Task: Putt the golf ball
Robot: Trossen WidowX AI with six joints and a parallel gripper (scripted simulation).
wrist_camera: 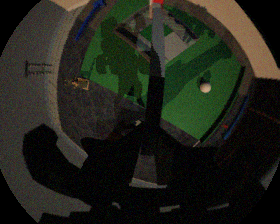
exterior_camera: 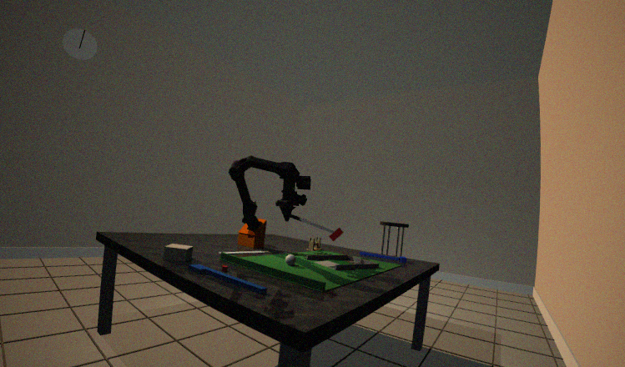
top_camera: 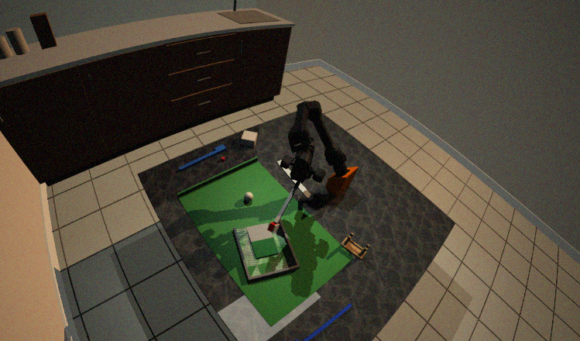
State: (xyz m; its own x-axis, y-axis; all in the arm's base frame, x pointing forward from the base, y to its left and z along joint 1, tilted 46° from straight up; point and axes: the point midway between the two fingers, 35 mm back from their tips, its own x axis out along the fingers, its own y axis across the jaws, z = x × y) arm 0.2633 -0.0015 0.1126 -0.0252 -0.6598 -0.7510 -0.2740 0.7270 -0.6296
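My gripper tip is 170 mm above the white strip, 130 mm past it and 110 mm to the left of it. The rest, counted from my gripper tip: white golf ball 160 mm to the right, 140 mm below, 140 mm ahead; small wooden rack 360 mm to the left, 130 mm below, 20 mm behind; red putter 130 mm ahead, 40 mm to the left.
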